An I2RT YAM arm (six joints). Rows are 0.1 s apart.
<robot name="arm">
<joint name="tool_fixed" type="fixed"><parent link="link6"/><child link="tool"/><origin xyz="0 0 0"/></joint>
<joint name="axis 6" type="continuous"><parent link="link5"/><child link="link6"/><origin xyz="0 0.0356 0.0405" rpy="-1.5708 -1.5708 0"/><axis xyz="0 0 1"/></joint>
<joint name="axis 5" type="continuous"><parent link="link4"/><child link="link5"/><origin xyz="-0.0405 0.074 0.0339" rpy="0 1.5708 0"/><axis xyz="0 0 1"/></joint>
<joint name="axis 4" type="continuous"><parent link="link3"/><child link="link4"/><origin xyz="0.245 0.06 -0.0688" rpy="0 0 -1.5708"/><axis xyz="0 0 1"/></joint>
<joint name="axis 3" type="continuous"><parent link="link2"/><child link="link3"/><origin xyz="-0.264 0 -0.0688" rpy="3.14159 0 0"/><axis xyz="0 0 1"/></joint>
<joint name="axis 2" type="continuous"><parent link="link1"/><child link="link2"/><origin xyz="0.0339 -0.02 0.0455" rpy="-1.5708 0 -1.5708"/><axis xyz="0 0 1"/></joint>
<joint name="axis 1" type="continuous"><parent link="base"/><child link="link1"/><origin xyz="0 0 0.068" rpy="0 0 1.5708"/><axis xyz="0 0 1"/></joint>
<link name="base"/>
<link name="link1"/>
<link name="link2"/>
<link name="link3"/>
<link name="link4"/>
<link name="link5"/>
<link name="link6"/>
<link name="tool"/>
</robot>
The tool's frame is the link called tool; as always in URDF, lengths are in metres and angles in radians. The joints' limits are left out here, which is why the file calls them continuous.
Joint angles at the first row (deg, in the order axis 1, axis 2, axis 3, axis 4, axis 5, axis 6):
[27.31, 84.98, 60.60, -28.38, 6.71, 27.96]
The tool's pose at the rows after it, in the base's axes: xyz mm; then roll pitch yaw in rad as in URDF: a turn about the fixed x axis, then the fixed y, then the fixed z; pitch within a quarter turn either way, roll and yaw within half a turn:
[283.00 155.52 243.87 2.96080 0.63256 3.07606]
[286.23 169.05 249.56 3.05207 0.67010 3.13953]
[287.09 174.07 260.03 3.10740 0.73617 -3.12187]
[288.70 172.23 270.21 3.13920 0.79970 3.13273]
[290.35 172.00 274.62 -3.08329 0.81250 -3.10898]
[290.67 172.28 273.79 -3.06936 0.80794 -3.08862]
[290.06 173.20 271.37 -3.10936 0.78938 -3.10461]
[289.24 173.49 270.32 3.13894 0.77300 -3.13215]
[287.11 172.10 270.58 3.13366 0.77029 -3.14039]
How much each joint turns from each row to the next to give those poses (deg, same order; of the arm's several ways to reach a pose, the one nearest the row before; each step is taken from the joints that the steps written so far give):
[2.57, 2.88, 3.08, -1.10, 3.22, -0.99]
[2.25, 1.99, 3.19, -1.36, 4.81, -1.35]
[1.09, -0.14, 1.53, 0.53, 4.38, -1.00]
[0.00, -0.68, 0.90, 0.67, 4.22, 0.31]
[0.00, 0.26, 1.18, -0.93, 1.93, -1.62]
[0.00, 0.16, 0.02, -0.06, -0.13, -0.74]
[0.00, 0.09, -0.27, -0.05, -1.93, 0.75]
[0.00, 0.02, -0.02, -0.52, -1.20, 1.32]
[0.00, -0.51, -0.40, -0.27, -0.04, 0.40]

